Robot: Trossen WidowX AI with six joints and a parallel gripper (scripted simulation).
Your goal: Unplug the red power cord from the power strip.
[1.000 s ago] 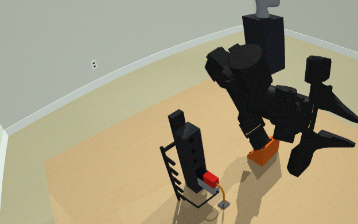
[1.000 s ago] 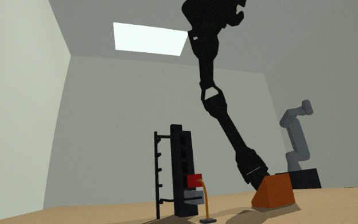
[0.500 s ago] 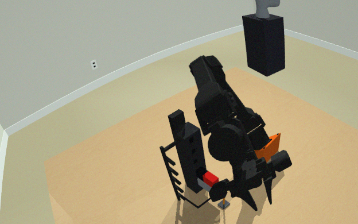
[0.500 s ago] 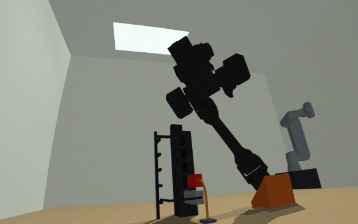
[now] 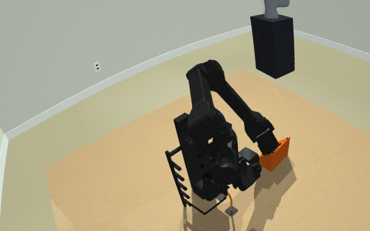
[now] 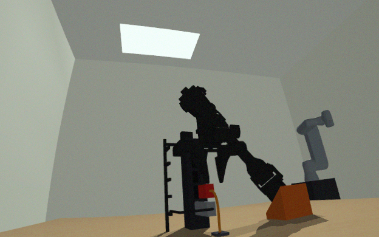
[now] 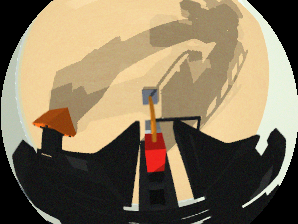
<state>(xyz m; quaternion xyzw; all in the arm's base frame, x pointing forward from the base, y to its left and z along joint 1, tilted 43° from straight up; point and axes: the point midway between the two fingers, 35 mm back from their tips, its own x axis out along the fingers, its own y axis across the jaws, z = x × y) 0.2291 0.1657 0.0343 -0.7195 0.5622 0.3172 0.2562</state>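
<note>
Now: the red plug 20 mm ahead of my gripper tip, 70 mm to the right of it and 10 mm below it. Also, from my gripper tip: grey block (110 mm below).
</note>
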